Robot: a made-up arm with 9 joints.
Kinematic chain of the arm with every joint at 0, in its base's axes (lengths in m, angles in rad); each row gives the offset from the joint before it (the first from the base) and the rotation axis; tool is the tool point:
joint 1: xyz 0 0 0.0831 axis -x
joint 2: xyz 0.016 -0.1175 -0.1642 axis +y
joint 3: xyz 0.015 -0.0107 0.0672 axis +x
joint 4: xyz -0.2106 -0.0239 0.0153 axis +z
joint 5: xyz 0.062 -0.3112 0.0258 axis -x
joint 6: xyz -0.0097 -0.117 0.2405 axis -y
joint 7: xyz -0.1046 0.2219 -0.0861 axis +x
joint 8: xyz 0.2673 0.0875 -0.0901 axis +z
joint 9: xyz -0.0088 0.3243 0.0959 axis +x
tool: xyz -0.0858 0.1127 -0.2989
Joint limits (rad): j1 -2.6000..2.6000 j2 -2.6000..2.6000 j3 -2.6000..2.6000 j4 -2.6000..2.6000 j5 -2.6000..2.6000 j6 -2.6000..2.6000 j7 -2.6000..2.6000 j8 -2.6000..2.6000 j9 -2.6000..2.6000
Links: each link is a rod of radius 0.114 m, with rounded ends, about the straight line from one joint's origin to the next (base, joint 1, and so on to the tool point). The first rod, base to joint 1, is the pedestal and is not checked.
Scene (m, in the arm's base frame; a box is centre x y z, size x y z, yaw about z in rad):
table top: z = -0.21
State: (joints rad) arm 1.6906 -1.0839 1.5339 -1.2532 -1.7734 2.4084 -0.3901 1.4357 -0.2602
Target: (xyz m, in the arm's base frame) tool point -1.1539 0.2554 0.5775
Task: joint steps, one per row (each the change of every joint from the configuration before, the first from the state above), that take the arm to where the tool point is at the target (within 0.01 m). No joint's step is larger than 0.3 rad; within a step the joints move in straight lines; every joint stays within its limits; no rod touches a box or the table.
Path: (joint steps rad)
1: 0.1560 0.2523 -0.0935 -0.1677 0.0421 0.0479 0.0374 -0.1886 0.0408
2: 0.1560 0.2524 -0.0934 -0.1677 0.0421 0.0479 0.0374 -0.1887 0.0408
3: 0.1560 0.2523 -0.0935 -0.1676 0.0420 0.0479 0.0374 -0.1886 0.0408
4: 0.1560 0.2524 -0.0935 -0.1677 0.0421 0.0479 0.0375 -0.1886 0.0408

